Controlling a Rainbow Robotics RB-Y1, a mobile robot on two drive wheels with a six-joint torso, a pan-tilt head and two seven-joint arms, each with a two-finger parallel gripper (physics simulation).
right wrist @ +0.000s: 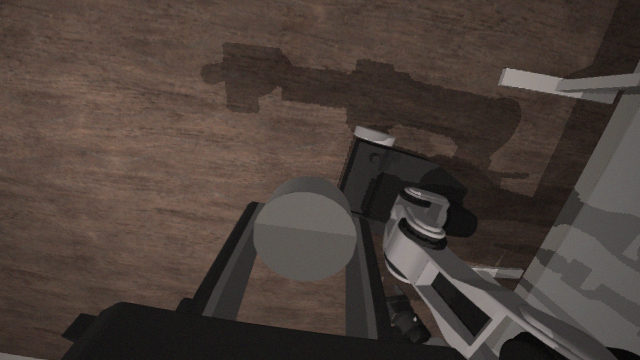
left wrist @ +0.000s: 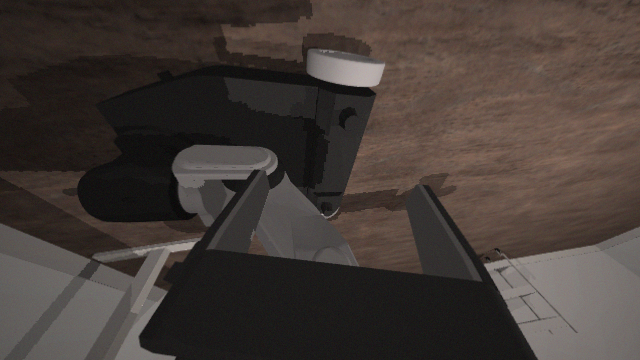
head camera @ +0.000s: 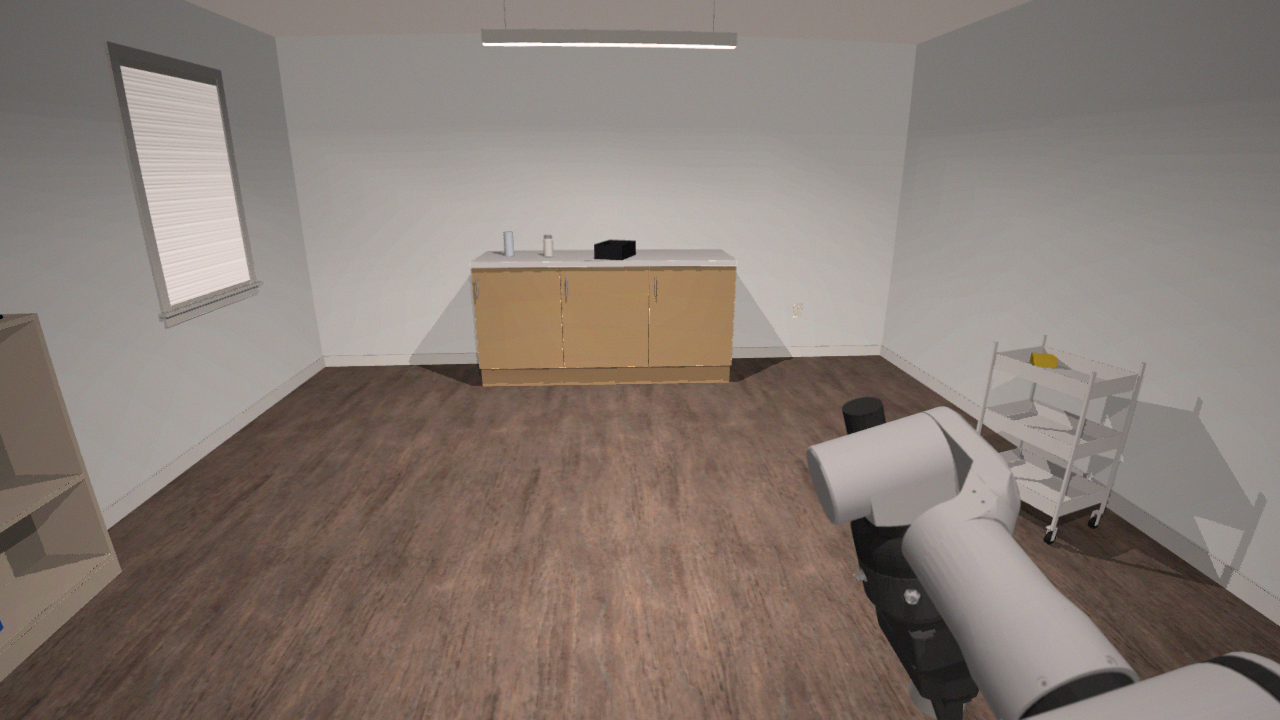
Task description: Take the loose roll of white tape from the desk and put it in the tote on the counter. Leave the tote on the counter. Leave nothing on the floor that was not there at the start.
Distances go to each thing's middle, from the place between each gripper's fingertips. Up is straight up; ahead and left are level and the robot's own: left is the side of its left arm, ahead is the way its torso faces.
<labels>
The white tape roll (right wrist: 305, 232) lies 10 mm above my right hand.
Right now my left hand is 410 mm short of the white tape roll, 500 mm to the left of it and 490 mm below it.
</labels>
